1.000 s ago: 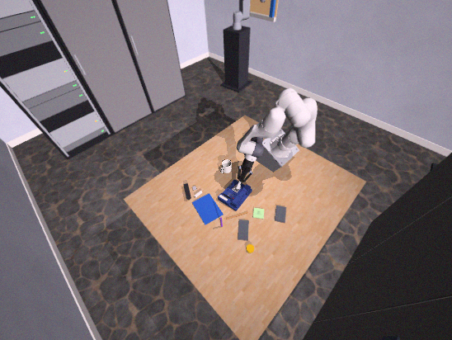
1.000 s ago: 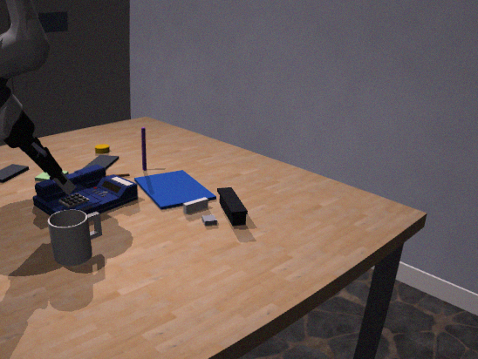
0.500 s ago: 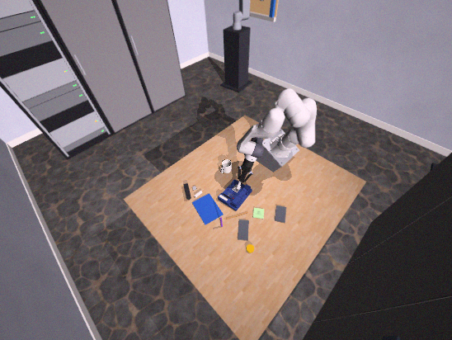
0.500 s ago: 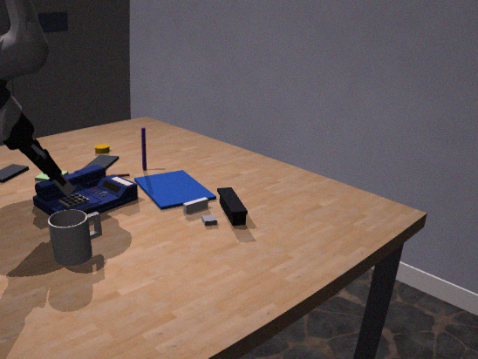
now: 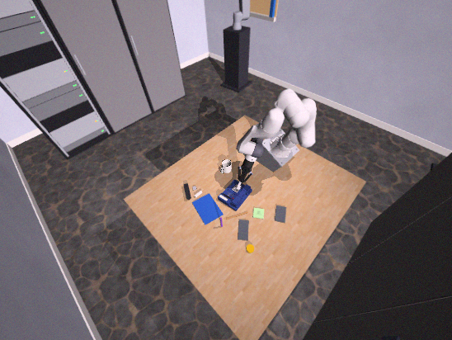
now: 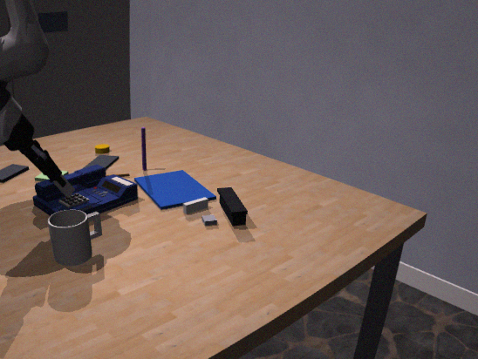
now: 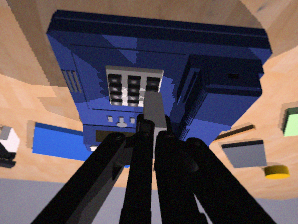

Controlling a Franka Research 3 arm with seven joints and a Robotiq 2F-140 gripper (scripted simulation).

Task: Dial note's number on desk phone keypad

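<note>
Now: the handset 5 cm to the left of my hand, 5 cm ahead of it and 2 cm below it. Round my hand: blue folder: 28 cm ahead, 10 cm to the right, 6 cm below; grey mug: 21 cm to the right, 10 cm behind, 3 cm below; wooden pencil: 19 cm ahead, 12 cm to the left, 6 cm below.
</note>
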